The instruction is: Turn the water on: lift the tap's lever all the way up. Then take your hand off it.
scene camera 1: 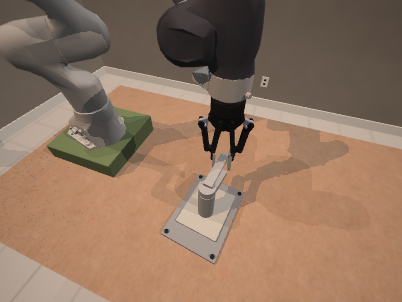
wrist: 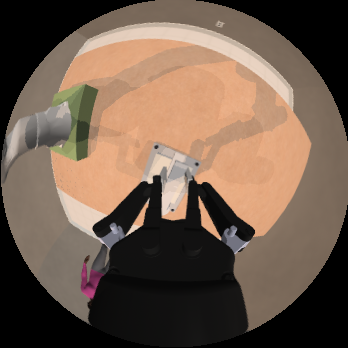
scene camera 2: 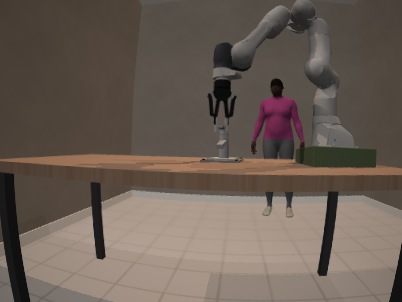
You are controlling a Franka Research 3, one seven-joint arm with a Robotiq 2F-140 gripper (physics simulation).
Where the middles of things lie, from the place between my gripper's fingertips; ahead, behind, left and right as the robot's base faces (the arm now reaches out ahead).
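Grey base plate [scene camera 1: 182, 235]: my hand 1 cm past it, 9 cm to the left of it, 12 cm above it.
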